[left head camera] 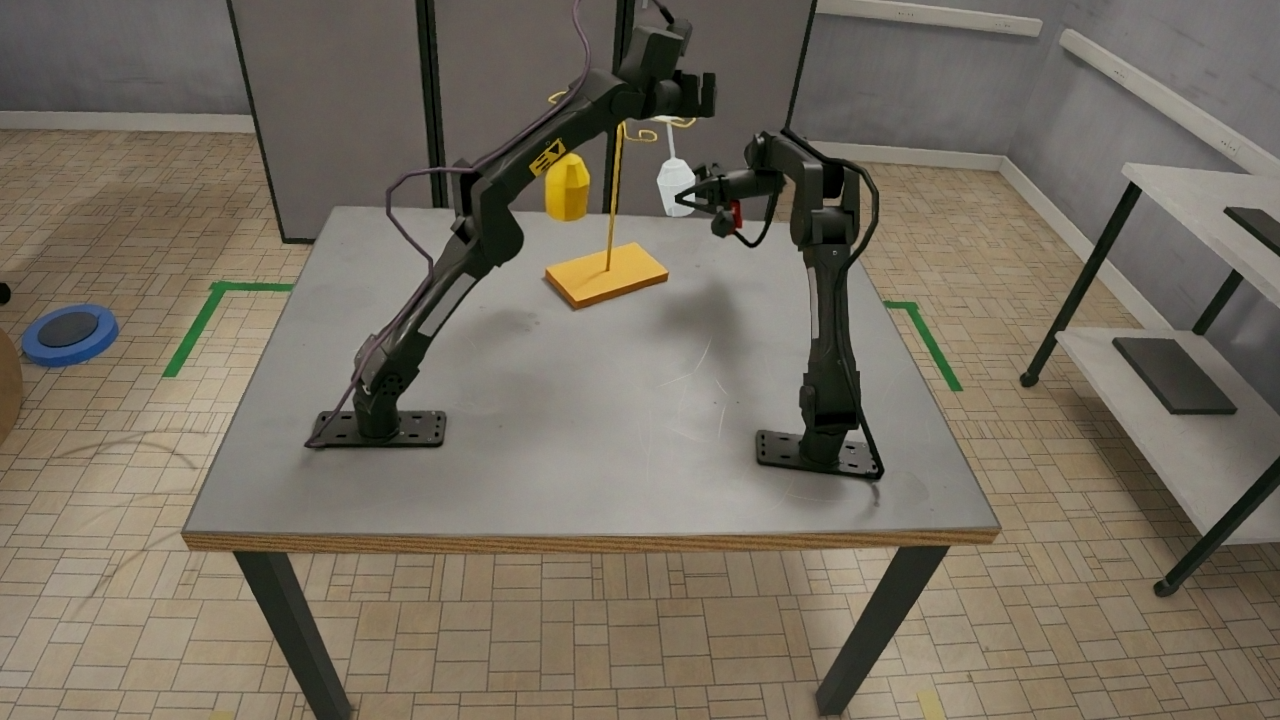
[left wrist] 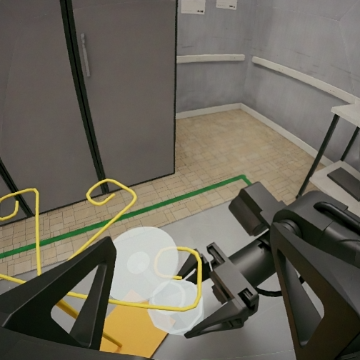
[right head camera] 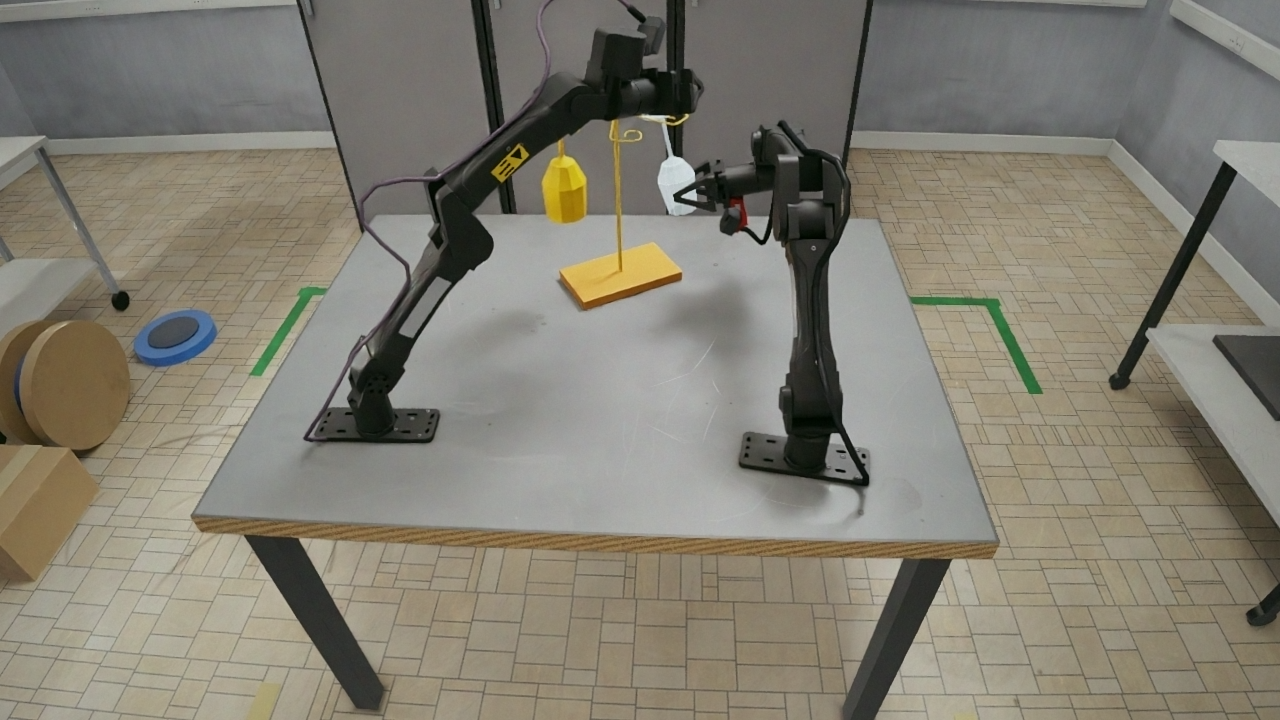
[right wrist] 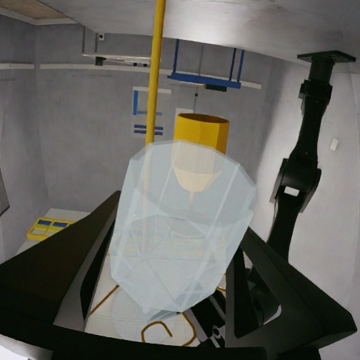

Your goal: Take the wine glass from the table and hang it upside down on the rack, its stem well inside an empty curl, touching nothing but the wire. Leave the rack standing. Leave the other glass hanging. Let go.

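Places are measured from the left arm's base along level axes (x ahead, y left, z up), in centimetres.
Pixels of known places: left gripper, fingertip midpoint: (left head camera: 689,90) (right head camera: 677,88); right gripper, fingertip midpoint: (left head camera: 672,193) (right head camera: 673,192); left arm's base at its link origin: (left head camera: 380,430) (right head camera: 378,426); right arm's base at its link origin: (left head camera: 816,456) (right head camera: 804,460).
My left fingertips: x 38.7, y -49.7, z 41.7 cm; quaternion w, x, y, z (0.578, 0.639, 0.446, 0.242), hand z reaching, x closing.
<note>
Ahead of a thing's pixels: the offset from my left fingertips to its top centre. Level surfaces: height alone.
The clear wine glass {dx +1.8, dy +0.7, dz -4.4 cm} (left head camera: 674,183) (right head camera: 674,183) (left wrist: 176,312) (right wrist: 182,230) is upside down, with its stem up and its foot at the height of the rack's wire curls. In the left wrist view the foot overlaps the front curl (left wrist: 201,280); whether the stem is well inside cannot be told. My right gripper (left head camera: 680,197) (right head camera: 680,195) (left wrist: 173,314) (right wrist: 178,212) is shut on the bowl. My left gripper (left head camera: 708,94) (right head camera: 696,92) (left wrist: 187,238) is open and empty above that curl. The rack {dx +3.8, dy +10.9, dz -4.9 cm} (left head camera: 606,274) (right head camera: 620,274) (left wrist: 135,327) (right wrist: 156,65) stands upright. The yellow glass {dx -2.6, dy +20.0, dz -4.8 cm} (left head camera: 567,186) (right head camera: 564,189) (right wrist: 202,132) hangs upside down.
Another curl (left wrist: 134,196) stretches toward the back in the left wrist view. My left arm (left head camera: 487,214) (right head camera: 460,210) reaches over the yellow glass and past the rack's top. Tall grey cabinets (left head camera: 340,107) (right head camera: 393,107) stand behind the table {dz -41.6 cm} (left head camera: 572,465) (right head camera: 581,465).
</note>
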